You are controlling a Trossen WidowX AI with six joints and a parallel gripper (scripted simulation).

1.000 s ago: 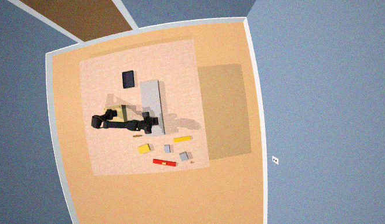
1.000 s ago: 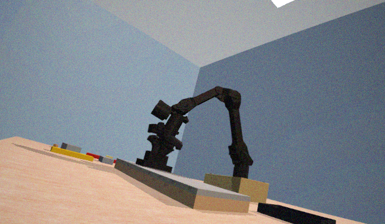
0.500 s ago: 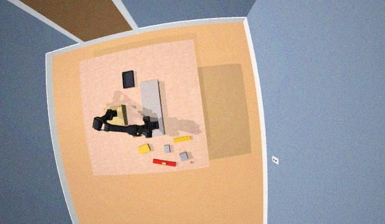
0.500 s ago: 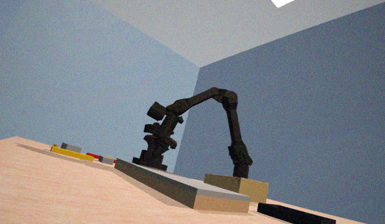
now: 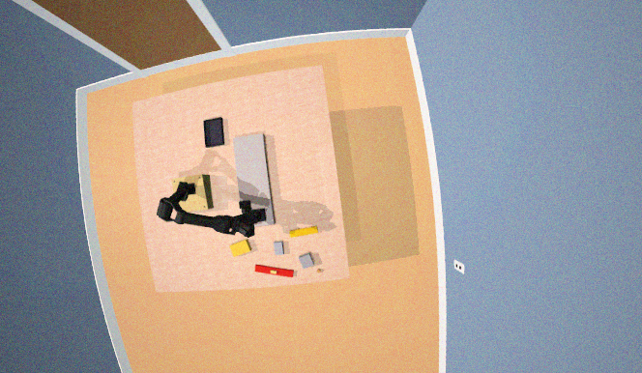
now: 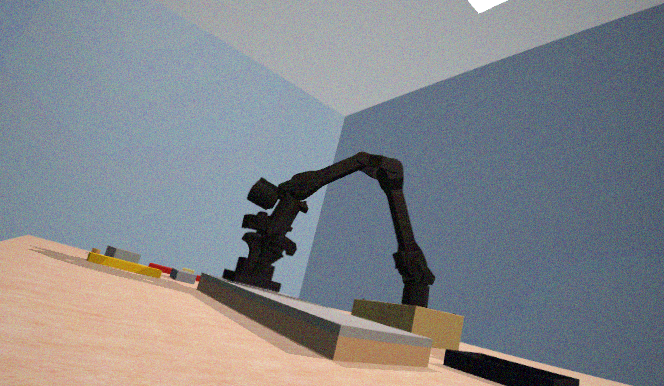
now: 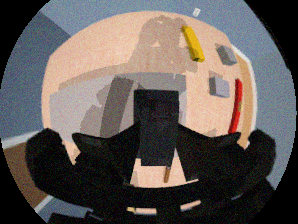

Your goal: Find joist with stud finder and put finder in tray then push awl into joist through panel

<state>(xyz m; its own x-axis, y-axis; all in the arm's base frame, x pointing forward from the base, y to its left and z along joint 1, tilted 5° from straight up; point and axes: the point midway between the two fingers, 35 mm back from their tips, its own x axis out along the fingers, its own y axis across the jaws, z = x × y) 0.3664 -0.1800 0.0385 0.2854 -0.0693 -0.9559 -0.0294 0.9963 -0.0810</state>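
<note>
The dark tray lies 510 mm to the left of my gripper tip, 240 mm behind it and 50 mm below it. The rest, counted from my gripper tip: green light: 30 mm above, 20 mm ahead; awl: 160 mm behind, 60 mm to the right, 60 mm below; stud finder: 20 mm above, 10 mm ahead.
</note>
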